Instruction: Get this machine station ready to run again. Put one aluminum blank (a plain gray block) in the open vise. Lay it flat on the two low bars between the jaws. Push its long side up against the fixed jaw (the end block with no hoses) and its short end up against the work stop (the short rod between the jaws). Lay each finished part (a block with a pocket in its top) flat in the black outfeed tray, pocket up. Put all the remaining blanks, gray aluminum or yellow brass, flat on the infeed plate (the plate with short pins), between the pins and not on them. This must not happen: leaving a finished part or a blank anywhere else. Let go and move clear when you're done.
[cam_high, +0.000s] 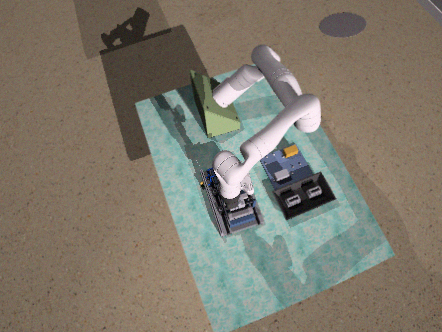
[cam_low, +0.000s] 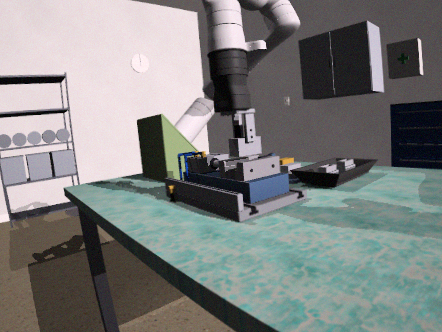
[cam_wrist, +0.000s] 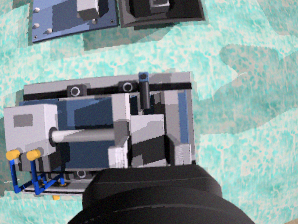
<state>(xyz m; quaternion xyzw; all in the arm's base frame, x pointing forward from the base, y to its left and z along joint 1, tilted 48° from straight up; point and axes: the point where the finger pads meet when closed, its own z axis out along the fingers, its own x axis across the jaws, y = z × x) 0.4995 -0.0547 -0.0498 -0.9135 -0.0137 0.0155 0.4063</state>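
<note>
My gripper is now 30 mm above the gray blank. Round my hand: fixed jaw 30 mm ahead, 10 mm to the left, 70 mm below; then blue infeed plate 140 mm behind, 280 mm to the left, 150 mm below; then vise 70 mm behind, 10 mm to the left, 110 mm below.
</note>
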